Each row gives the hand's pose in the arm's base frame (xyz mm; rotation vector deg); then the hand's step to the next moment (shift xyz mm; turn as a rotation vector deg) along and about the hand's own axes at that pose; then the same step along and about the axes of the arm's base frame.
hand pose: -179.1 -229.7 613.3 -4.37 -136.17 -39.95
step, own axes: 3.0 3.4 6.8 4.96 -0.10 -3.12
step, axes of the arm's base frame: -5.5 6.0 -1.0 -2.13 -2.25 4.98
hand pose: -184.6 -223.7 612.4 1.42 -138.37 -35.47
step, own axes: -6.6 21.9 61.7 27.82 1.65 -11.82
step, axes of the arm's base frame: -28.2 46.9 -36.6 -14.98 -8.22 24.98
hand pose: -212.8 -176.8 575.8 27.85 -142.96 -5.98
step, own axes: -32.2 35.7 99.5 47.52 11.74 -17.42
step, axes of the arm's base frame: -43.2 41.6 -92.8 -30.01 -5.85 42.01
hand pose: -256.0 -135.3 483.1 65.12 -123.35 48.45
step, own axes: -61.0 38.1 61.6 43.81 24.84 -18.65
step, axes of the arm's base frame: -14.0 1.9 -93.6 -39.18 2.74 36.63
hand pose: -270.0 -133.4 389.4 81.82 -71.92 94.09
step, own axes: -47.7 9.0 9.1 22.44 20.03 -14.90
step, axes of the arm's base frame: 6.0 -5.5 -48.7 -28.65 3.74 17.08
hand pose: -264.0 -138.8 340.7 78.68 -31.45 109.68
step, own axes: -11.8 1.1 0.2 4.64 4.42 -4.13
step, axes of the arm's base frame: 1.5 -4.4 -10.9 -6.80 1.31 3.19
